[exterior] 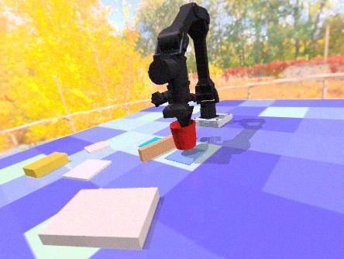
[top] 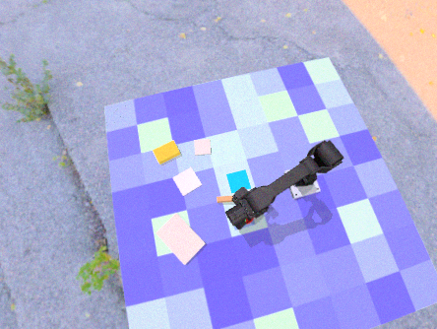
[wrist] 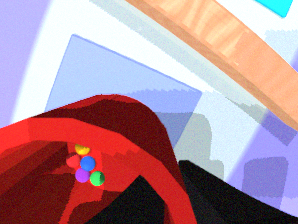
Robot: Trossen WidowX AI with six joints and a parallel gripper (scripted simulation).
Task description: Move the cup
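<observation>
My gripper tip is now 30 mm short of the cyan pad, 140 mm to the left of it and 70 mm above it. From my gripper tip the other things lie so: pale blue pad (30 mm ahead, 20 mm to the left, 70 mm below); yellow block (360 mm ahead, 300 mm to the right, 50 mm below); wooden bar (30 mm ahead, 60 mm to the right, 50 mm below).
</observation>
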